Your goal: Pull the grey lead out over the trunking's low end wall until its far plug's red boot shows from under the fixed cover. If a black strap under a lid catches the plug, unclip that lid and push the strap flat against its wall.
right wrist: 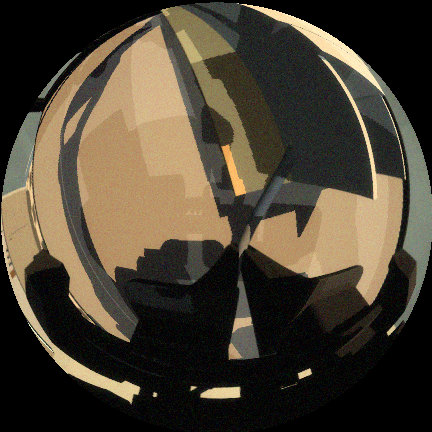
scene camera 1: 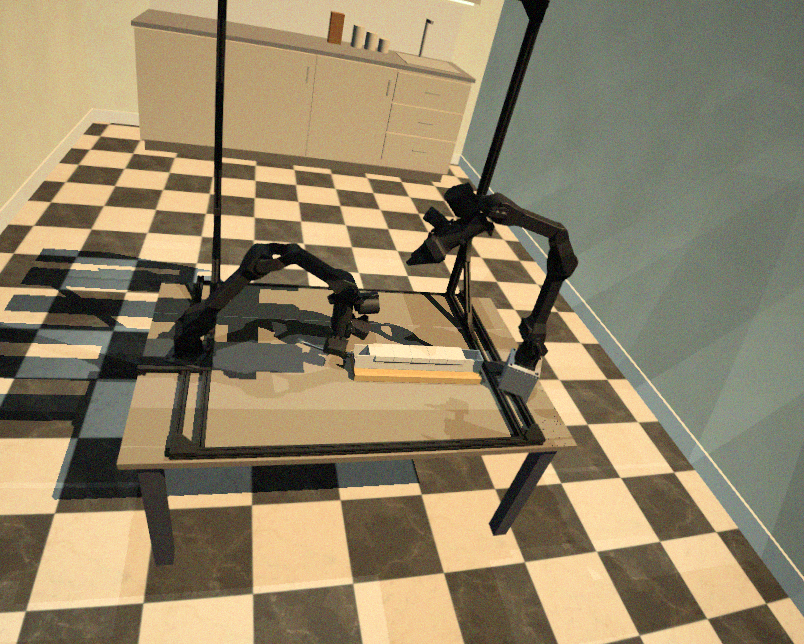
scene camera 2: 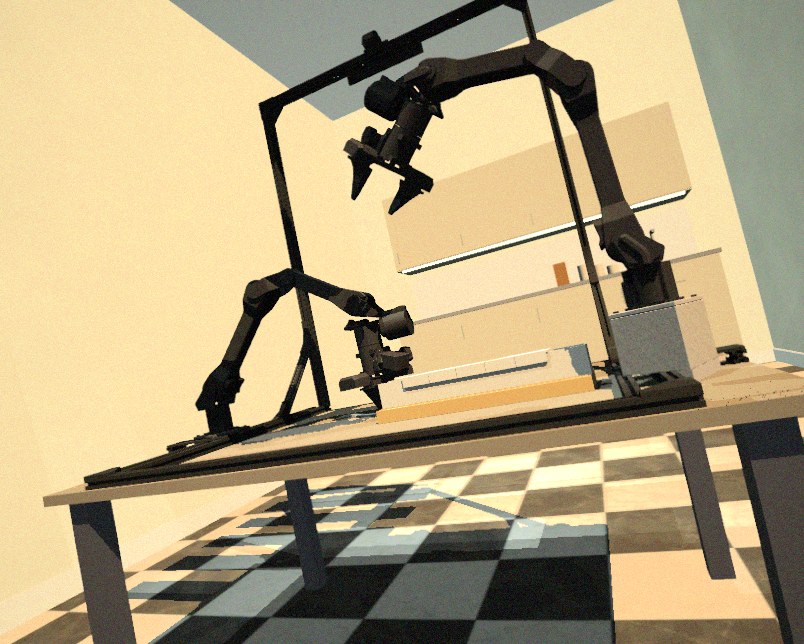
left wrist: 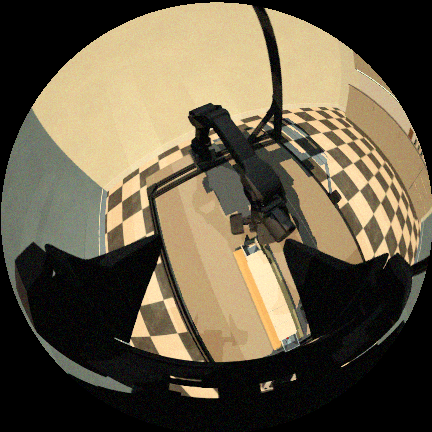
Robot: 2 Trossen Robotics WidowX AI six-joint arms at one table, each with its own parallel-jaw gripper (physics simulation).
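Seen in the pictures: left gripper, between the fingertips: (scene camera 1: 409, 259) (scene camera 2: 371, 207) (left wrist: 224, 243); right gripper, between the fingertips: (right wrist: 237, 248); left arm's base, origin of its link: (scene camera 1: 525, 361) (scene camera 2: 654, 305) (left wrist: 280, 380); right arm's base, origin of its link: (scene camera 1: 187, 352) (scene camera 2: 221, 431) (left wrist: 204, 156).
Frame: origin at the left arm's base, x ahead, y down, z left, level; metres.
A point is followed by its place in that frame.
Observation:
The grey lead (right wrist: 267, 197) @(x 0.509, y 0.087, z 0.150 m) (scene camera 1: 312, 346) @(x 0.630, y 0.110, z 0.161 m) comes out at the trunking's near end and runs to my right gripper (right wrist: 237, 248) @(x 0.550, y 0.113, z 0.149 m) (scene camera 2: 373, 404), whose fingertips are closed together on it, low beside that end. The trunking (scene camera 1: 416, 366) @(x 0.307, y 0.075, z 0.116 m) (scene camera 2: 463, 379) @(x 0.317, y 0.061, z 0.121 m) (left wrist: 272, 295) has a row of pale lids (scene camera 1: 416, 352) @(x 0.321, y 0.037, z 0.099 m) along its top; they look flat in place. A small red spot (left wrist: 287, 339) @(x 0.157, y 0.076, z 0.008 m) shows in the open part at its other end; I cannot tell what it is. No strap can be made out. My left gripper (scene camera 2: 373, 205) @(x 0.395, y -0.303, z 0.187 m) (left wrist: 224, 243) @(x 0.395, y -0.303, z 0.187 m) is wide open and empty, high above the table.
An orange strip (scene camera 1: 416, 377) @(x 0.294, y 0.093, z 0.143 m) (scene camera 2: 489, 399) @(x 0.260, y 0.101, z 0.124 m) (left wrist: 255, 295) @(x 0.320, y 0.090, z 0.143 m) runs along the trunking's front side. A black frame (scene camera 1: 355, 449) @(x 0.357, y 0.096, z 0.481 m) borders the table (scene camera 1: 302, 425) @(x 0.513, y 0.114, z 0.460 m). The left arm's grey base block (scene camera 1: 520, 380) @(x -0.003, y 0.037, z 0.050 m) (scene camera 2: 650, 338) @(x -0.005, y 0.045, z 0.050 m) stands beyond the trunking's right end in the scene views.

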